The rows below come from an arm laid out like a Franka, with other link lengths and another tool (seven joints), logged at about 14 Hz.
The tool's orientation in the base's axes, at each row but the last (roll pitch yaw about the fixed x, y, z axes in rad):
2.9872, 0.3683, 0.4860
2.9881, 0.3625, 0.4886
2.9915, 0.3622, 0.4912
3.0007, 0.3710, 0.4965
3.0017, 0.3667, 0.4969
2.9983, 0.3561, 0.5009
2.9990, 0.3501, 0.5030
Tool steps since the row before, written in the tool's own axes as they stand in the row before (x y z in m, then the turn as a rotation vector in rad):
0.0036, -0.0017, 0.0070, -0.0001, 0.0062, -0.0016
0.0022, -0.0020, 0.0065, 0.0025, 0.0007, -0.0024
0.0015, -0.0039, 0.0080, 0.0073, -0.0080, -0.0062
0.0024, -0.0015, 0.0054, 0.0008, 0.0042, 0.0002
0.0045, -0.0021, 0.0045, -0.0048, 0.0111, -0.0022
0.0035, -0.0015, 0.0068, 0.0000, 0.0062, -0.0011
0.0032, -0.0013, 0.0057, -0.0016, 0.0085, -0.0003
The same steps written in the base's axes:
0.0004, 0.0009, -0.0080, 0.0035, -0.0048, 0.0024
-0.0008, 0.0007, -0.0071, 0.0030, 0.0012, 0.0014
-0.0027, 0.0016, -0.0085, 0.0034, 0.0118, 0.0020
-0.0002, 0.0007, -0.0060, 0.0028, -0.0033, 0.0001
0.0015, 0.0025, -0.0060, 0.0023, -0.0109, 0.0052
0.0005, 0.0009, -0.0077, 0.0035, -0.0049, 0.0019
0.0007, 0.0009, -0.0066, 0.0032, -0.0078, 0.0020

